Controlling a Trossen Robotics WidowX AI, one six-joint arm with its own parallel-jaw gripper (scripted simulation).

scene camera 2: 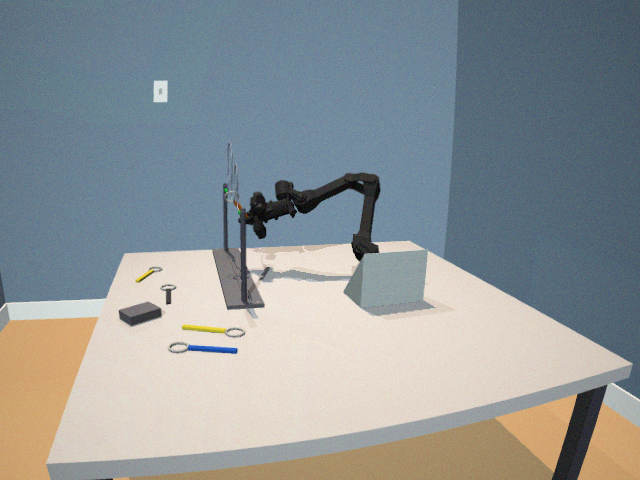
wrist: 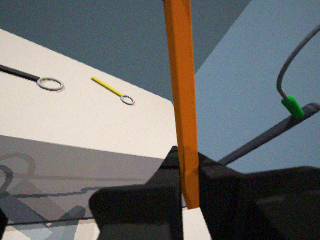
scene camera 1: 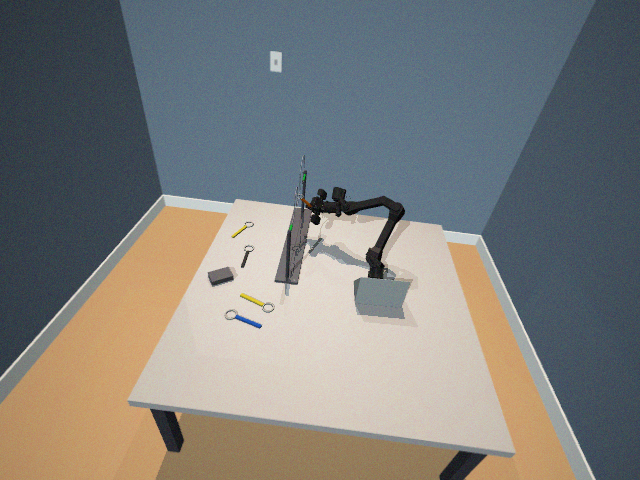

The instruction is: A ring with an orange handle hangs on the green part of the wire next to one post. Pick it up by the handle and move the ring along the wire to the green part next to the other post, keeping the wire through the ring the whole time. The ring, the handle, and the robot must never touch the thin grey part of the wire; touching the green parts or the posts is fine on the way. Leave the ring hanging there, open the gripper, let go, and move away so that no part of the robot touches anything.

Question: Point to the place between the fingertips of my gripper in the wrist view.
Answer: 179, 149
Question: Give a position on a wire stand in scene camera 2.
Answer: At 239, 289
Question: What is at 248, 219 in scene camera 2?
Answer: My gripper.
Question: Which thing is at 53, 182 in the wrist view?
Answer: A wire stand.
